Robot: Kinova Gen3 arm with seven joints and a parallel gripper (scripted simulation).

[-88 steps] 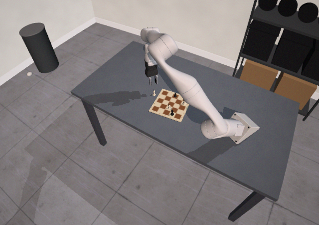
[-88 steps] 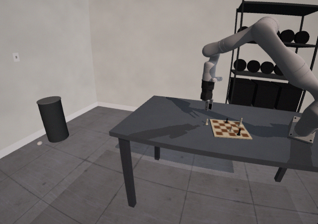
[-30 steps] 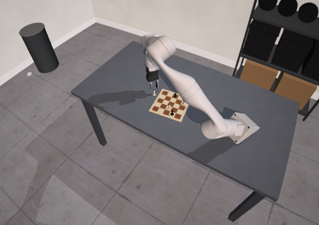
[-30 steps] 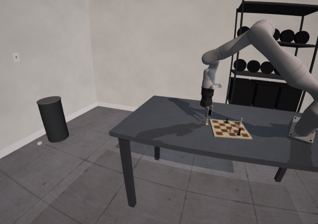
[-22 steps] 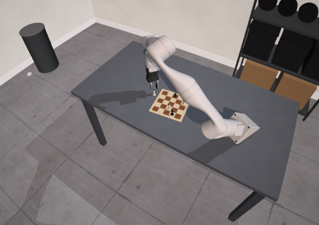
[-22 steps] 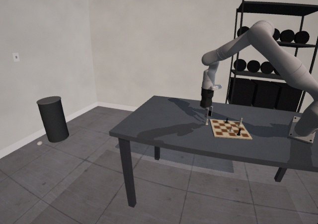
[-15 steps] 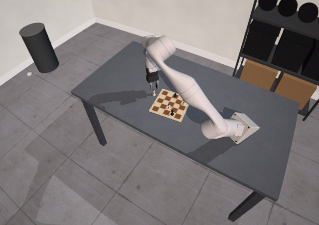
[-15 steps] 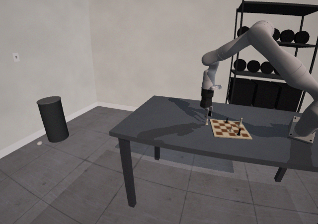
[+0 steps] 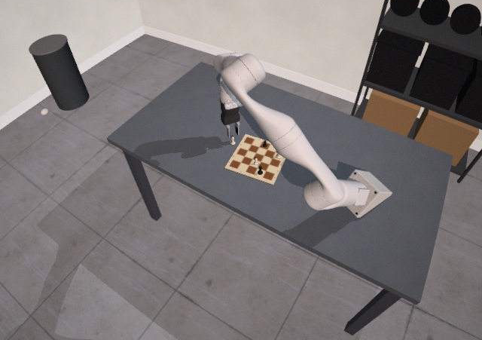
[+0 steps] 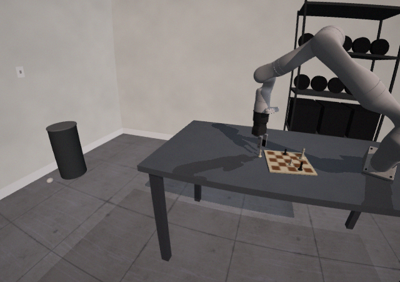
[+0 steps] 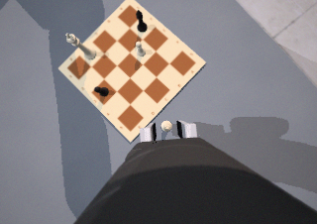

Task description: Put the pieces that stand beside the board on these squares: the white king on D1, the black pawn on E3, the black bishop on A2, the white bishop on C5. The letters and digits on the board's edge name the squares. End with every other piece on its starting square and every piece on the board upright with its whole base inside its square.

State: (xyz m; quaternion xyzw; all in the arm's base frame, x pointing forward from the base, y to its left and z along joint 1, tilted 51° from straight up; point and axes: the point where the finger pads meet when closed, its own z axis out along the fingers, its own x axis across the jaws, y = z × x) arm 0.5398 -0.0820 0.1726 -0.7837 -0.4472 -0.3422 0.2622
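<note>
My gripper is now 5 cm above the white bishop. The rest, counted from my hand: chessboard (14 cm behind, 1 cm to the right, 7 cm below); then black pawn (12 cm behind, 8 cm to the right, 5 cm below); then black bishop (20 cm behind, 5 cm to the left, 4 cm below).
</note>
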